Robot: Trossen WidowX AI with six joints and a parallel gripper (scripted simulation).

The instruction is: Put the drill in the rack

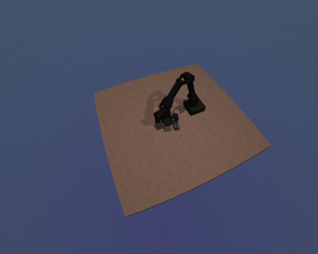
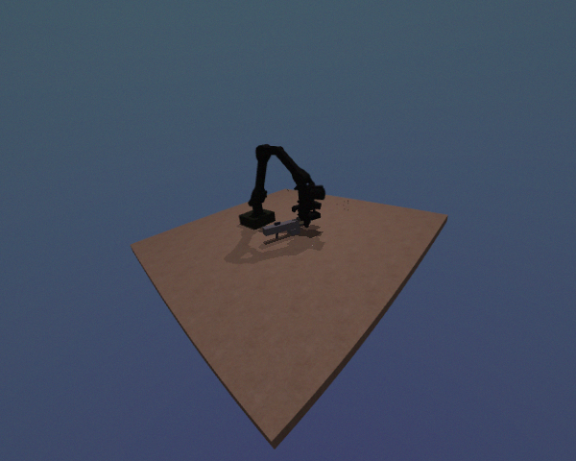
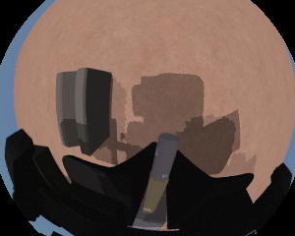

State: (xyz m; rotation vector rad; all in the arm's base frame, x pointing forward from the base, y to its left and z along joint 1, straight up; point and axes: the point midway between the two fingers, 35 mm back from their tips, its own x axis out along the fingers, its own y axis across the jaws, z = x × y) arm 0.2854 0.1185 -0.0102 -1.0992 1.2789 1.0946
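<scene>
The drill lies 4 cm to the right of my gripper tip, 4 cm above it and 1 cm behind it. From my gripper tip the other things lie so: dark block 7 cm behind, 4 cm to the left, 1 cm above; grey block 14 cm to the right, 3 cm above, 2 cm behind; dark key 16 cm to the right, 4 cm above, 3 cm behind.
</scene>
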